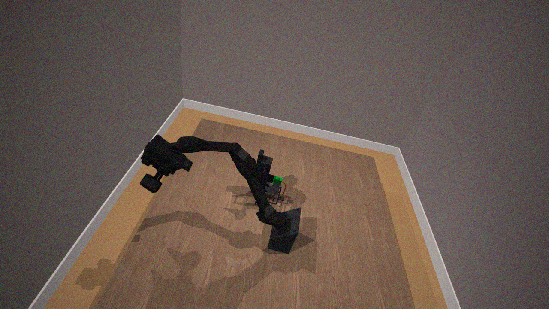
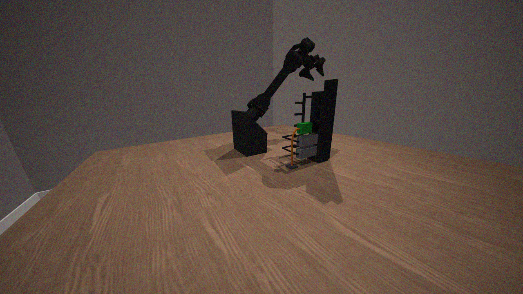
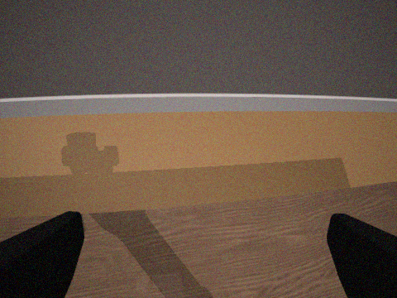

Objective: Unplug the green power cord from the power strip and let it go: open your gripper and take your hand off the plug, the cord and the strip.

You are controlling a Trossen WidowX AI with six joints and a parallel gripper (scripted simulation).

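Now: the green plug 51 cm to the right of my gripper tip, 27 cm ahead of it and 22 cm below it.
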